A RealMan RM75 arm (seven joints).
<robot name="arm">
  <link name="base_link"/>
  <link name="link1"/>
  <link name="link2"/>
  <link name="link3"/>
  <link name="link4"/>
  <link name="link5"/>
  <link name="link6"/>
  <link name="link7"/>
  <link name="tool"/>
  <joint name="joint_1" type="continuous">
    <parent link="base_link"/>
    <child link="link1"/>
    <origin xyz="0 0 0.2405"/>
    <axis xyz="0 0 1"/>
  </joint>
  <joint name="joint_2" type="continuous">
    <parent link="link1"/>
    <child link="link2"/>
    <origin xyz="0 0 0" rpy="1.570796 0 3.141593"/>
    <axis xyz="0 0 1"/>
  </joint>
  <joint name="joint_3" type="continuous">
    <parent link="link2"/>
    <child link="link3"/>
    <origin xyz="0 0.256 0" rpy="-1.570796 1.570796 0"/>
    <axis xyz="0 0 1"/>
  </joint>
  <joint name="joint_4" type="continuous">
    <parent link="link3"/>
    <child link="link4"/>
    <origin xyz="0 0 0" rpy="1.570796 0 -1.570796"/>
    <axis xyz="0 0 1"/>
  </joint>
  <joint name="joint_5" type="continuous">
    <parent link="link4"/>
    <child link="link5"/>
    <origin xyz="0 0.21 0" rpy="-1.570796 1.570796 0"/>
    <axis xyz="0 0 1"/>
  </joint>
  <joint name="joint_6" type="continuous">
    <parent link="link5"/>
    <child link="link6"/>
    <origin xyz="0 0 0" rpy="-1.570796 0 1.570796"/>
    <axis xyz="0 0 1"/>
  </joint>
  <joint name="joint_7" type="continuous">
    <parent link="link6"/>
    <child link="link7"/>
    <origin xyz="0 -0.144 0" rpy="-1.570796 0 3.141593"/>
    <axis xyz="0 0 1"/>
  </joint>
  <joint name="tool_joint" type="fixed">
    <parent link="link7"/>
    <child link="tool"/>
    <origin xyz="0 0 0" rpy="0 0 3.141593"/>
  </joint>
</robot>
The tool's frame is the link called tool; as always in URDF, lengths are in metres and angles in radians. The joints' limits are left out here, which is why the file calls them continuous.
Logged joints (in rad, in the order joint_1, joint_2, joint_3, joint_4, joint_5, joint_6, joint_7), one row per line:
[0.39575 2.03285 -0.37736 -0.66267 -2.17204 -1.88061 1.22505]
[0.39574 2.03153 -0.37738 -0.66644 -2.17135 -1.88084 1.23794]
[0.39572 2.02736 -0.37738 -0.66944 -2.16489 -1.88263 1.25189]
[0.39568 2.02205 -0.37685 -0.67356 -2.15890 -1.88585 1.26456]
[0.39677 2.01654 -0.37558 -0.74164 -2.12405 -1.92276 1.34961]
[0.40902 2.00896 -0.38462 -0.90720 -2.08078 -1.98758 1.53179]
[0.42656 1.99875 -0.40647 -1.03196 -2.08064 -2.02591 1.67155]
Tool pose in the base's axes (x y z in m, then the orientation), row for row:
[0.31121 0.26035 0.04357 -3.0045 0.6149 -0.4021]
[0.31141 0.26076 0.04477 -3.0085 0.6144 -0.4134]
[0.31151 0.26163 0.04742 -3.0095 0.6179 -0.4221]
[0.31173 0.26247 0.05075 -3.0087 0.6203 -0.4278]
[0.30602 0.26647 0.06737 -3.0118 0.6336 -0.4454]
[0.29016 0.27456 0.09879 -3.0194 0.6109 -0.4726]
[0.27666 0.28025 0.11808 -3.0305 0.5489 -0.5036]
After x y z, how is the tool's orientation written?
As angles about the fixed x, y, z axes (roll, pitch, yaw), in radians.
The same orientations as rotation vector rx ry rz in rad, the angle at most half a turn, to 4 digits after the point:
[-2.7039 0.6127 0.8244]
[-2.7018 0.6265 0.8230]
[-2.6960 0.6374 0.8260]
[-2.6908 0.6449 0.8273]
[-2.6760 0.6662 0.8420]
[-2.6812 0.7006 0.8097]
[-2.7102 0.7426 0.7272]

